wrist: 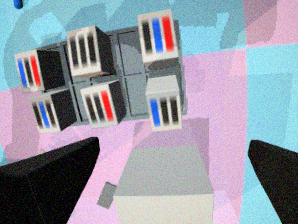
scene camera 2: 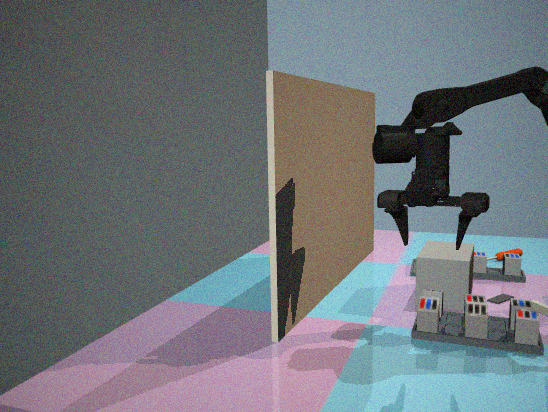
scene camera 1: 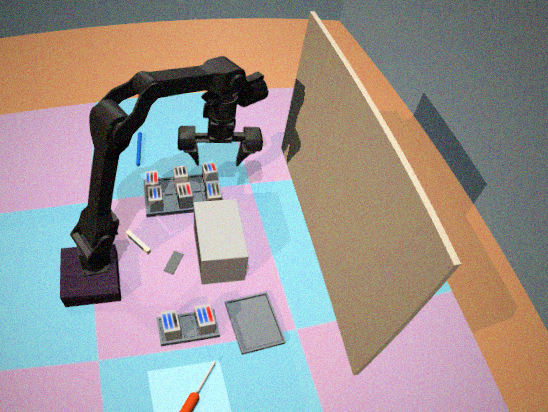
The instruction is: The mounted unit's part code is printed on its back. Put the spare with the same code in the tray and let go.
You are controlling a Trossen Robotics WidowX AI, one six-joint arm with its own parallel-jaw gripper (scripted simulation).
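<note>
My gripper (scene camera 2: 431, 247) is open and my gripper holds nothing, and there's a tall board (scene camera 2: 321, 168) there as well. You'd also see my gripper (wrist: 173, 146) from the wrist, and my gripper (scene camera 1: 217, 164) again from the scene.
</note>
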